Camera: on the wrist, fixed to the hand. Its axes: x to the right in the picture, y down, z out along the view.
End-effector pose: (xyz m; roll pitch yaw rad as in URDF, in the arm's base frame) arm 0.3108 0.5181 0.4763 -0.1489 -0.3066 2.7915
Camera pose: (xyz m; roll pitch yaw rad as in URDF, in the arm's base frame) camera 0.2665 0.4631 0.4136 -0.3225 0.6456 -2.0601
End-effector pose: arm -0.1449 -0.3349 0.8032 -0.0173 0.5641 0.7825
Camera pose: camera -0.2178 -0.3016 0.7533 0.6623 0.3901 2.7186
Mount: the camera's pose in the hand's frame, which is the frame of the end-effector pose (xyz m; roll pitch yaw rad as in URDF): 0.0028 0.0760 -0.0560 0.0469 0.5041 1.6576
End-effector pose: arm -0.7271 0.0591 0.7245 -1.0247 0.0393 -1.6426
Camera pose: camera -0.7354 0.0606 0.6304 1.2381 1.4486 1.1621
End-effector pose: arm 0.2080 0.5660 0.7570 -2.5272 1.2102 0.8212
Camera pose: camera 0.2790 0.5037 0.7551 1.9343 -0.0329 -0.8780
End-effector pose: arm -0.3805 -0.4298 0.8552 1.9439 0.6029 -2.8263
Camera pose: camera -0.4243 -0.4698 0.9287 1.3627 -1.0297 -2.5675
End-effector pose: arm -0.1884 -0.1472 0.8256 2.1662 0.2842 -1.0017
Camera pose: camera -0.1695 -0.1697 0.9154 1.9694 -1.3447 -1.4116
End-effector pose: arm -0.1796 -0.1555 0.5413 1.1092 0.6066 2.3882
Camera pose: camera -0.2567 -0.1984 0.5751 0.6723 -0.5331 -2.6312
